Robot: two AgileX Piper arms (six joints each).
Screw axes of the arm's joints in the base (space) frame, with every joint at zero. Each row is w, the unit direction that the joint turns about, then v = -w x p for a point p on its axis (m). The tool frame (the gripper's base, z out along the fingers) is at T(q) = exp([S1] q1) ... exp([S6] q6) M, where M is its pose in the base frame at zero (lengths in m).
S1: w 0 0 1 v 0 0 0
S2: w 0 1 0 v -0.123 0 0
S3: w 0 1 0 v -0.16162 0 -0.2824
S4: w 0.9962 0 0.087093 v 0 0.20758 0
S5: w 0 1 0 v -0.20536 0 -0.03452
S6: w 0.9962 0 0.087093 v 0 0.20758 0
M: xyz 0.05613 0 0.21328 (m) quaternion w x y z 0.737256 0 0.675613 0
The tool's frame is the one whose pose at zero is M.
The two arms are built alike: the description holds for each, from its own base.
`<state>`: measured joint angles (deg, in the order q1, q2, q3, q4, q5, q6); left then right.
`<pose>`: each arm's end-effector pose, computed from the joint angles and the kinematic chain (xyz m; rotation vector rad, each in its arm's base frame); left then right.
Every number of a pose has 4 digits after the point. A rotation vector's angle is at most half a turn.
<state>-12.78 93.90 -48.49 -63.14 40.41 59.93 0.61 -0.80 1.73 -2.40 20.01 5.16</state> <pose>0.2793 -0.1173 0.1911 0.5706 2.5112 -0.8673 0.0531 -0.0007 0.1724 0.0470 1.8483 0.0295</pose>
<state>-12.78 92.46 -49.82 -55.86 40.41 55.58 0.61 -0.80 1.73 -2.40 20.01 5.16</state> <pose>0.2792 -0.1134 0.1992 0.6296 2.5268 -0.7849 0.0531 -0.0007 0.1724 0.0470 1.8483 0.0295</pose>
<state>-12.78 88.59 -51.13 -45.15 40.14 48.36 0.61 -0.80 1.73 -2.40 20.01 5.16</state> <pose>0.2751 -0.1050 0.2180 0.6818 2.5273 -0.6427 0.0531 -0.0007 0.1724 0.0470 1.8483 0.0295</pose>
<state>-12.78 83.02 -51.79 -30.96 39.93 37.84 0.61 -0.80 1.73 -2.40 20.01 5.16</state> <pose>0.2655 -0.0910 0.2411 0.6954 2.5261 -0.4426 0.0531 -0.0007 0.1724 0.0470 1.8483 0.0295</pose>
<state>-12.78 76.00 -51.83 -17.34 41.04 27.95 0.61 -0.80 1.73 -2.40 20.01 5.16</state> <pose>0.2489 -0.0747 0.2684 0.6832 2.4950 -0.2434 0.0531 -0.0007 0.1724 0.0470 1.8483 0.0295</pose>
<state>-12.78 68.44 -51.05 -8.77 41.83 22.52 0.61 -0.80 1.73 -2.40 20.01 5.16</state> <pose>0.2272 -0.0610 0.2944 0.6626 2.4183 -0.1051 0.0531 -0.0007 0.1724 0.0470 1.8483 0.0295</pose>
